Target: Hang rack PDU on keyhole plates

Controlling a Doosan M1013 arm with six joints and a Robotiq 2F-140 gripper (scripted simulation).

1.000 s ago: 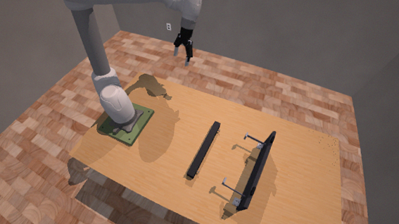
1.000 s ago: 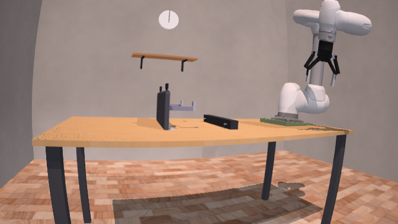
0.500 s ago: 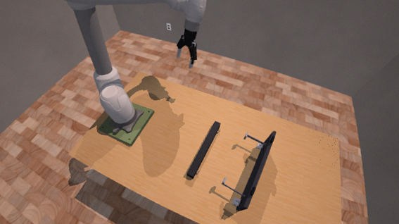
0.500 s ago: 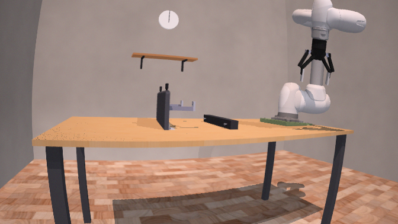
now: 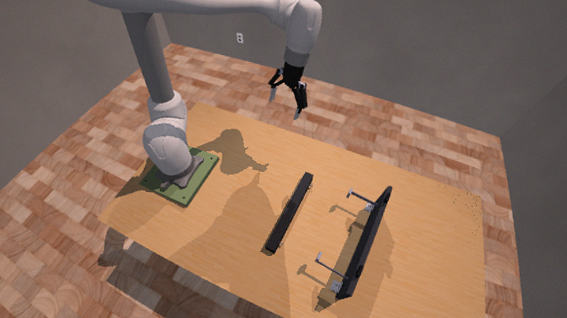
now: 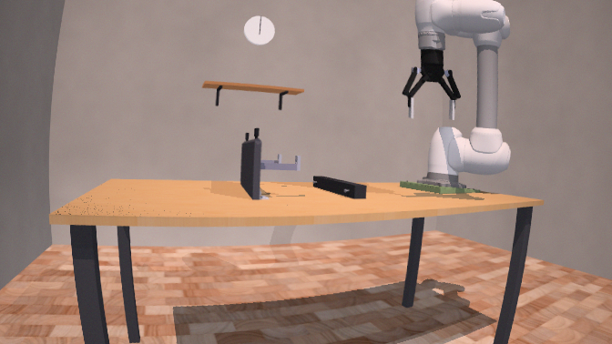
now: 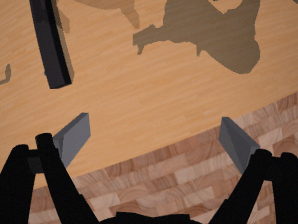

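Now: hand 180 mm short of the rack PDU, 320 mm to the left of it and 260 mm above it. Also, from my hand: dark upright panel (480 mm ahead, 370 mm to the right, 200 mm below).
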